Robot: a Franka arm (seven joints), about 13 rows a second.
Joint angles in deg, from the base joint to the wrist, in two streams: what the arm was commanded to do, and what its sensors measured. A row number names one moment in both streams.
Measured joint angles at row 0: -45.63 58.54 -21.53 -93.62 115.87 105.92 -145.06
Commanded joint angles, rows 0 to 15: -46.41 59.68 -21.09 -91.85 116.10 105.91 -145.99; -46.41 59.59 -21.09 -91.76 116.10 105.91 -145.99; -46.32 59.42 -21.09 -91.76 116.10 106.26 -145.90; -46.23 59.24 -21.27 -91.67 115.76 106.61 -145.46; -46.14 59.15 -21.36 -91.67 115.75 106.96 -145.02; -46.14 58.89 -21.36 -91.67 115.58 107.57 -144.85; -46.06 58.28 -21.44 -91.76 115.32 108.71 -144.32; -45.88 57.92 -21.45 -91.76 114.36 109.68 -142.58; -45.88 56.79 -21.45 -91.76 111.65 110.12 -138.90; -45.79 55.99 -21.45 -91.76 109.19 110.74 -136.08; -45.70 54.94 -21.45 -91.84 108.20 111.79 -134.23; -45.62 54.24 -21.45 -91.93 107.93 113.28 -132.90; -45.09 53.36 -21.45 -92.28 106.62 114.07 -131.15; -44.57 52.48 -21.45 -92.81 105.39 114.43 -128.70; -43.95 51.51 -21.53 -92.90 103.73 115.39 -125.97; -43.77 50.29 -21.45 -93.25 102.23 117.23 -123.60
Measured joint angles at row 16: -44.71 53.61 -21.64 -91.24 104.97 114.27 -127.89
